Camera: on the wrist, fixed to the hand. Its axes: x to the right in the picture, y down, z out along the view.
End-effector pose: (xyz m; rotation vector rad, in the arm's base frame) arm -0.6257 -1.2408 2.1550 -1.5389 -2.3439 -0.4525
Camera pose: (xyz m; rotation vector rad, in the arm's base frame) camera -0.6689 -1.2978 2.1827 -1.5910 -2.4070 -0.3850
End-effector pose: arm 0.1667 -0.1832 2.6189 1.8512 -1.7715 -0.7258
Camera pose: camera 0.2403 -0.1620 2.6152 1.8453 -1.8320 -0.8154
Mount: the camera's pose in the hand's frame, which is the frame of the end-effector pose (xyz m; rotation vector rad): -0.0192 -0.0586 -0.0456 0.0047 -0.0891 0.0028
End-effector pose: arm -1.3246 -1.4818 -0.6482 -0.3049 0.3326 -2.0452
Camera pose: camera -1.3791 -1.4330 -0.6711 -0.3912 0.2732 -2.0224
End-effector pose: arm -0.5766 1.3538 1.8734 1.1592 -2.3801 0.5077
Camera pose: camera -0.5086 1.3550 1.9089 1.2042 -2.4573 0.4720
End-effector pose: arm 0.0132 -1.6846 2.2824 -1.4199 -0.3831 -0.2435
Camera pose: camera -0.0219 -1.7391 2.3233 -1.4298 -0.4544 -0.1773
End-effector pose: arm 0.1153 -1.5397 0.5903 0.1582 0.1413 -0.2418
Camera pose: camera 0.0768 -1.5837 0.5406 0.1520 0.0520 -0.2460
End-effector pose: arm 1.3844 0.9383 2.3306 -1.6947 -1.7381 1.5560
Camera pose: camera 1.3926 0.9594 2.4039 -1.6499 -1.7734 1.6593
